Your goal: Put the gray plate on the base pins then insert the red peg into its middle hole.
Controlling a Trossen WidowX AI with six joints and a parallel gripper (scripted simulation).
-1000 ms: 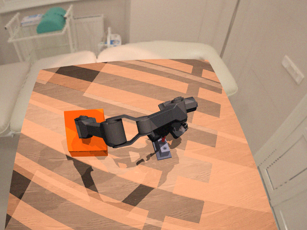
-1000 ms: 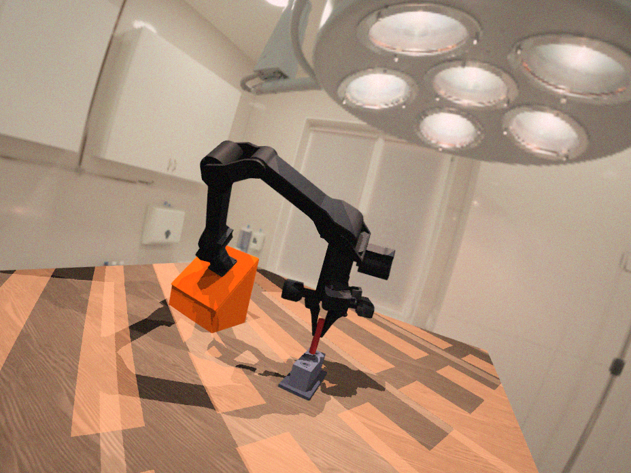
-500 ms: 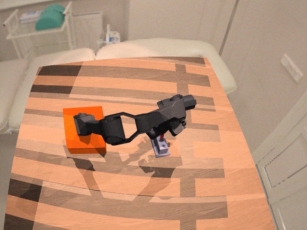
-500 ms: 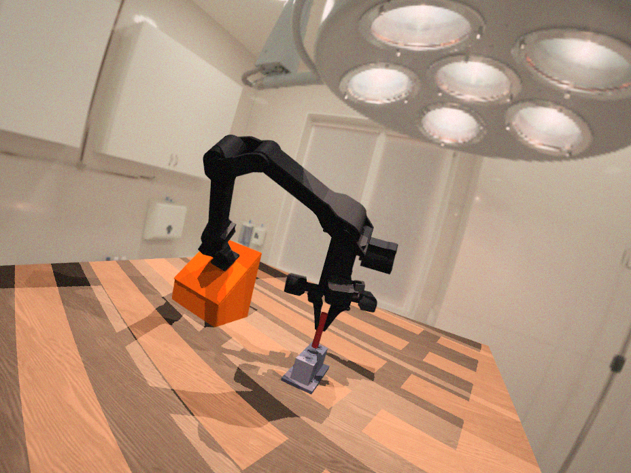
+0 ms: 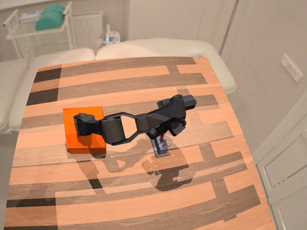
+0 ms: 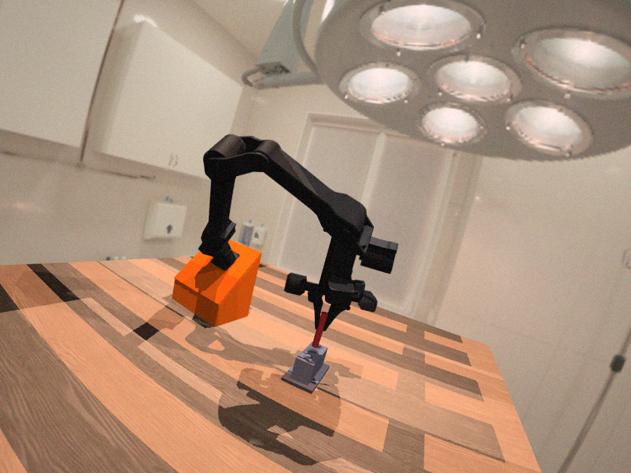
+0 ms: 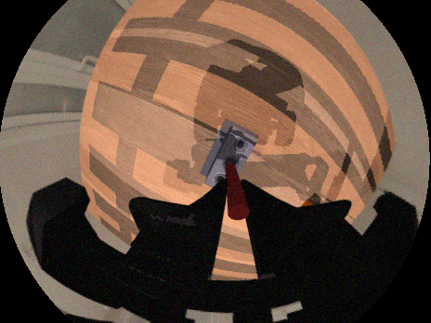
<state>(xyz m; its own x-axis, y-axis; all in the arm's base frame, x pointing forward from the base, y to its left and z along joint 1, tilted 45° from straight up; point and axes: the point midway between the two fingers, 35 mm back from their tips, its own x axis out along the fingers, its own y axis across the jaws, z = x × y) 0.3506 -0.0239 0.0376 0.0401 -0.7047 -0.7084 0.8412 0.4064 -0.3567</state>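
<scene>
Now: gripper tip right at the red peg. From my gripper tip the other things lie so: base 10 cm below; gray plate 7 cm below.
</scene>
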